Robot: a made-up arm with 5 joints. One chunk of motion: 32 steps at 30 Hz.
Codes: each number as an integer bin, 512 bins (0 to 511) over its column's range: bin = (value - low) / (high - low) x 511, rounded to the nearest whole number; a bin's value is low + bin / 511 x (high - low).
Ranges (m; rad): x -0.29..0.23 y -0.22..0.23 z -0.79..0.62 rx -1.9..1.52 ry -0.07..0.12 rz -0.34..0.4
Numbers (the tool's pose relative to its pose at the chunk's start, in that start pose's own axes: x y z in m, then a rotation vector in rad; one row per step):
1: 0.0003 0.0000 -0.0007 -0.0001 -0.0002 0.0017
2: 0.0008 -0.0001 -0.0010 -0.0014 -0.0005 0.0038
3: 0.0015 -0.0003 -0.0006 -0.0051 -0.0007 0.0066
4: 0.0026 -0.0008 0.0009 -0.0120 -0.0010 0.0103
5: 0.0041 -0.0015 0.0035 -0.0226 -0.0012 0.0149
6: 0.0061 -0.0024 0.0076 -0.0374 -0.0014 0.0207
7: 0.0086 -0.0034 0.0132 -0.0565 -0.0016 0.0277
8: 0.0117 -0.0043 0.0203 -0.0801 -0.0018 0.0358
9: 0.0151 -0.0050 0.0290 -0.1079 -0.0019 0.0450
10: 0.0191 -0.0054 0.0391 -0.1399 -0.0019 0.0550
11: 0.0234 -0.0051 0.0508 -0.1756 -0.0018 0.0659
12: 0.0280 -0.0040 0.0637 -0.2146 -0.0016 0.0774
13: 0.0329 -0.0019 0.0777 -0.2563 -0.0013 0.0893
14: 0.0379 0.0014 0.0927 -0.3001 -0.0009 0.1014
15: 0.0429 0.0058 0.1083 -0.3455 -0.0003 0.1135
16: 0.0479 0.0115 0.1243 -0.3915 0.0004 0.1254
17: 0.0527 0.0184 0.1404 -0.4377 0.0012 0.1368
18: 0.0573 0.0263 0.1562 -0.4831 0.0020 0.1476
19: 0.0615 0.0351 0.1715 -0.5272 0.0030 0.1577
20: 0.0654 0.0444 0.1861 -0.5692 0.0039 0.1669
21: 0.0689 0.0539 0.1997 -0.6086 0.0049 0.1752
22: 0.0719 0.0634 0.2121 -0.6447 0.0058 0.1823
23: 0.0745 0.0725 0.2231 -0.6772 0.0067 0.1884
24: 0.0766 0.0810 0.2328 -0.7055 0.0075 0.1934
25: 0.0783 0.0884 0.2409 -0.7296 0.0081 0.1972
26: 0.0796 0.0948 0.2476 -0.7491 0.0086 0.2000
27: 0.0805 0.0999 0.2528 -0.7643 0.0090 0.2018
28: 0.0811 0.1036 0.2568 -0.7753 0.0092 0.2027
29: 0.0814 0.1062 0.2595 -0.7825 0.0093 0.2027
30: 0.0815 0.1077 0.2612 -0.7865 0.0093 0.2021
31: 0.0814 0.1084 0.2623 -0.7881 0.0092 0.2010
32: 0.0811 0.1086 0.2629 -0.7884 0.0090 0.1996
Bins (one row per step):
1: 285 250 286 284 188 236
2: 286 250 286 284 187 237
3: 286 249 286 283 186 239
4: 288 249 287 282 186 242
5: 289 248 288 281 185 245
6: 291 247 289 278 184 249
7: 293 246 291 275 184 254
8: 296 245 294 272 183 260
9: 300 244 297 268 183 266
10: 304 244 300 263 183 273
11: 308 244 305 258 183 280
12: 312 245 309 252 184 288
13: 317 248 314 246 185 296
14: 322 251 320 239 186 305
15: 327 256 326 232 187 313
16: 332 263 331 225 189 321
17: 337 271 337 218 191 329
18: 341 280 343 212 194 337
19: 345 290 348 205 196 344
20: 349 300 354 199 199 350
21: 353 311 359 193 201 356
22: 356 322 363 188 204 361
23: 358 332 367 183 206 365
24: 360 342 371 178 208 368
25: 362 350 374 175 210 371
26: 363 357 376 172 211 373
27: 364 363 378 170 212 374
28: 365 367 379 168 213 375
29: 365 370 380 167 213 375
30: 365 372 381 166 213 374
31: 365 373 381 166 213 374
32: 365 373 382 166 212 373

